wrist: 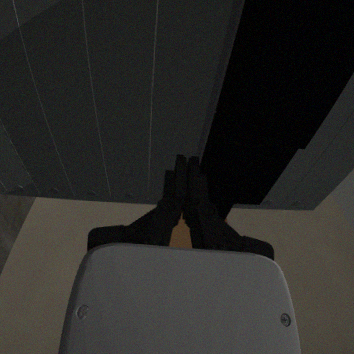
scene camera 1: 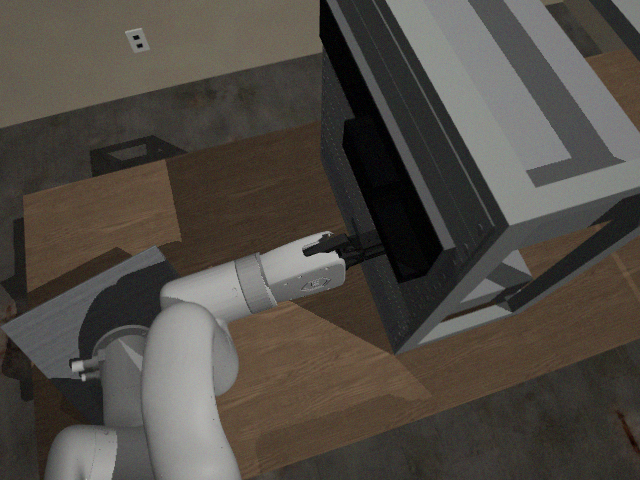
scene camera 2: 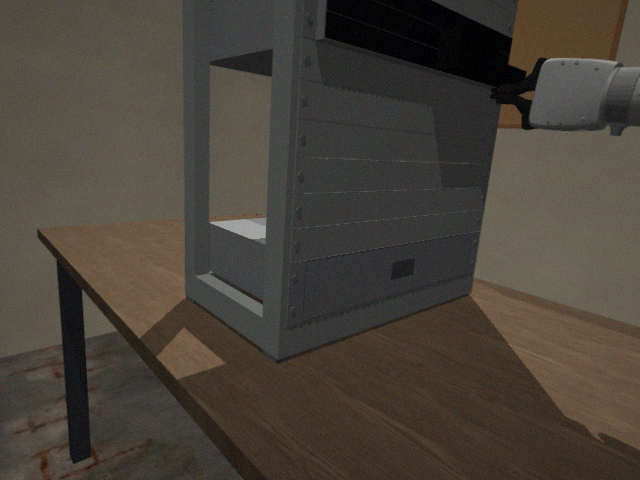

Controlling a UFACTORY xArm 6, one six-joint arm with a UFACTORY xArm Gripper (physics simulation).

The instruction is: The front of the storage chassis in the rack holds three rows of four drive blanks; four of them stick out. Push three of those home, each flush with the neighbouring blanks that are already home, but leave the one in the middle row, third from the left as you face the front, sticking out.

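Seen in the pictures: gripper, fingertip midpoint: [wrist: 184,167] [scene camera 1: 389,238] [scene camera 2: 494,93]; arm's base at its link origin: [scene camera 1: 129,354].
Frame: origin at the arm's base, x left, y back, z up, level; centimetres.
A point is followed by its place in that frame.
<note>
The storage chassis [scene camera 1: 421,227] @(x -4.8, y -47.0, z 36.7 cm) [scene camera 2: 382,25] @(x 25.6, y -46.3, z 33.9 cm) [wrist: 280,90] @(x 5.5, y -43.3, z 32.7 cm) is a near-black band across the front of the grey rack [scene camera 1: 465,98] @(x 1.6, y -51.0, z 50.3 cm) [scene camera 2: 281,206] @(x 38.3, y -48.4, z 11.0 cm). In scene camera 1 a dark block [scene camera 1: 364,139] @(x 9.2, y -44.7, z 36.3 cm) stands out from its front; in scene camera 2 a dark piece [scene camera 2: 513,68] @(x -4.0, y -43.6, z 33.1 cm) juts out at the far right end. The single blanks and their rows are too dark to tell apart, including the middle row's third. My gripper [scene camera 1: 381,250] @(x -2.1, y -45.2, z 29.0 cm) [scene camera 2: 493,95] @(x -2.1, y -45.2, z 29.0 cm) [wrist: 184,167] @(x -2.1, y -45.2, z 29.0 cm) is shut and empty. Its tips are near the chassis's lower edge, towards its left end as one faces the front; contact cannot be told.
Grey filler panels [scene camera 2: 372,139] @(x 23.8, y -47.8, z 19.9 cm) [wrist: 125,100] @(x 1.6, y -48.5, z 24.1 cm) lie below the chassis. The rack stands on a wooden table [scene camera 1: 320,361] @(x -9.0, y -34.2, z -10.4 cm) [scene camera 2: 413,403] @(x 29.6, y -31.7, z -10.4 cm), with the arm's base plate [scene camera 1: 51,325] @(x 5.5, y 8.9, z 9.8 cm) in front of it. An orange-brown board [scene camera 2: 568,31] is on the wall behind the gripper.
</note>
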